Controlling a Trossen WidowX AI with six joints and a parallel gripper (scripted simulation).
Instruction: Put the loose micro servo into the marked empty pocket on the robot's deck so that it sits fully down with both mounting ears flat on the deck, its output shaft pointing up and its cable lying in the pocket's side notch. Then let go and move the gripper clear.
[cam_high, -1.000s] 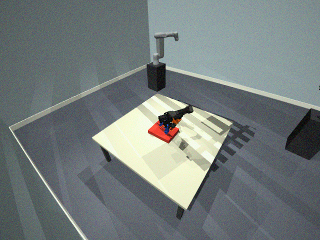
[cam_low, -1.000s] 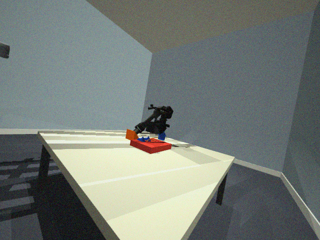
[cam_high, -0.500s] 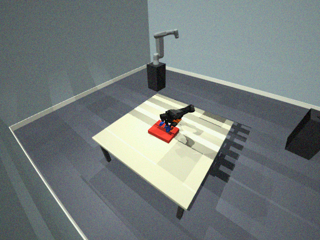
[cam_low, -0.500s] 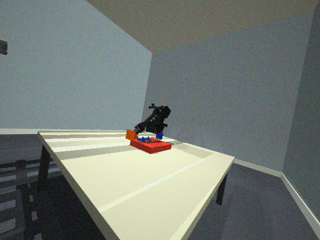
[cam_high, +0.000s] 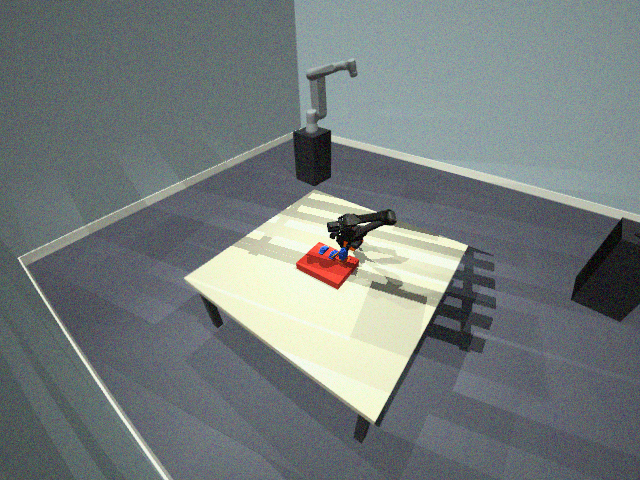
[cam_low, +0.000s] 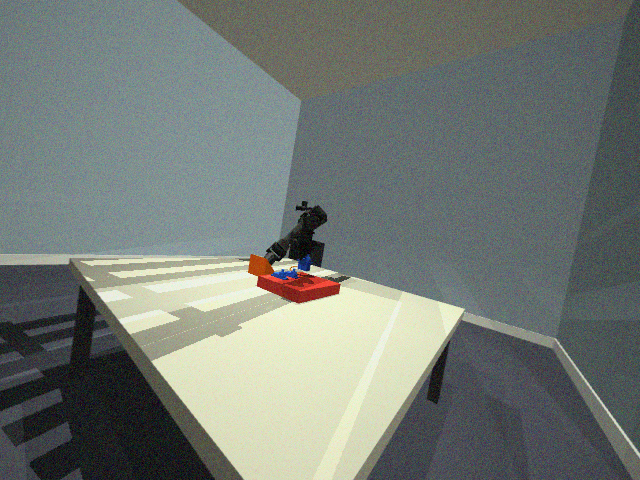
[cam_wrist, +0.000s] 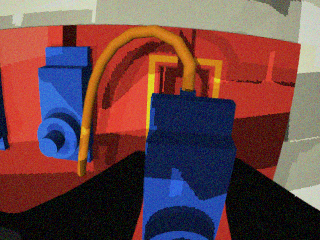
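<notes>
Now: gripper tip 120 mm short of the red robot deck, 100 mm above it and 60 mm to the left of it.
</notes>
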